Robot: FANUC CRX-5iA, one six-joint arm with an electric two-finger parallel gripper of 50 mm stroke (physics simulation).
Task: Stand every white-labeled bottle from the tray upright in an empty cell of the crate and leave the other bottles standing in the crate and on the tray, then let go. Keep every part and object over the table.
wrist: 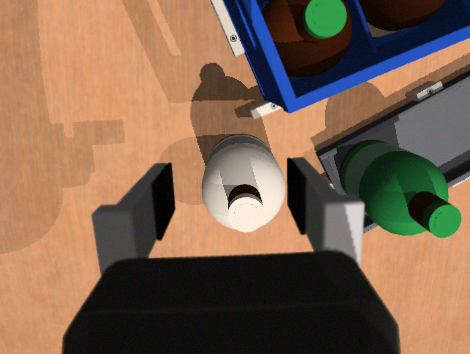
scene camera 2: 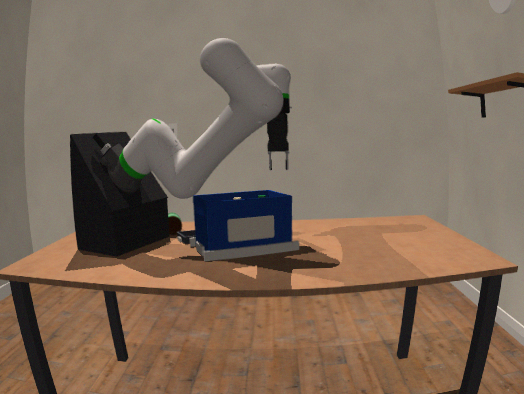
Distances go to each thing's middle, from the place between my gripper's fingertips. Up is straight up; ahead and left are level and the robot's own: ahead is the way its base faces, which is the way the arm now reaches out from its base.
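Light grey strip [scene camera 2: 221, 254]: 12 cm behind my hand, 24 cm to the right, 23 cm below. White-labeled bottle [wrist: 243, 188]: my hand 5 cm to the right of it, 17 cm above it.
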